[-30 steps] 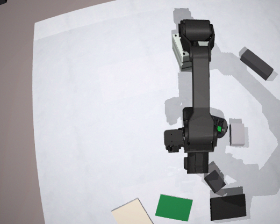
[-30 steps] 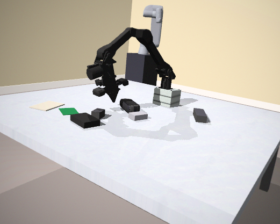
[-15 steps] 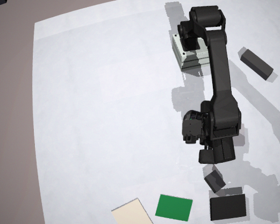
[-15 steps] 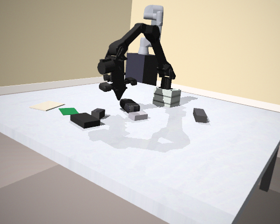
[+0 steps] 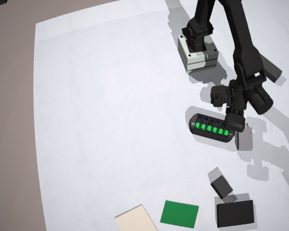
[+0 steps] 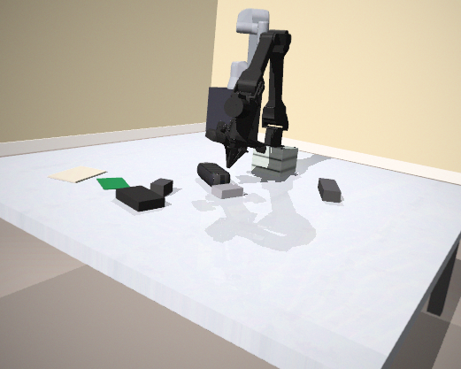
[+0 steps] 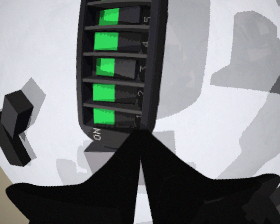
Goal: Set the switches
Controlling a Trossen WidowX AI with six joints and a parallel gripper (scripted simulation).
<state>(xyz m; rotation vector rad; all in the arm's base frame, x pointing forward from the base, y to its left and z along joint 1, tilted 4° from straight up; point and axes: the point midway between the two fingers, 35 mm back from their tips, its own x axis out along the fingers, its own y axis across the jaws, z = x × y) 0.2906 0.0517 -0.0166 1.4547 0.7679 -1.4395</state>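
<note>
My gripper tip is 6 cm short of the grey block, 5 cm to the right of it and 5 cm above it. From my gripper tip the other things lie so: green card 26 cm ahead, 21 cm to the right, 6 cm below; then dark flat box 30 cm ahead, 4 cm to the right, 5 cm below; then small dark cube 20 cm ahead, 6 cm to the right, 4 cm below.
</note>
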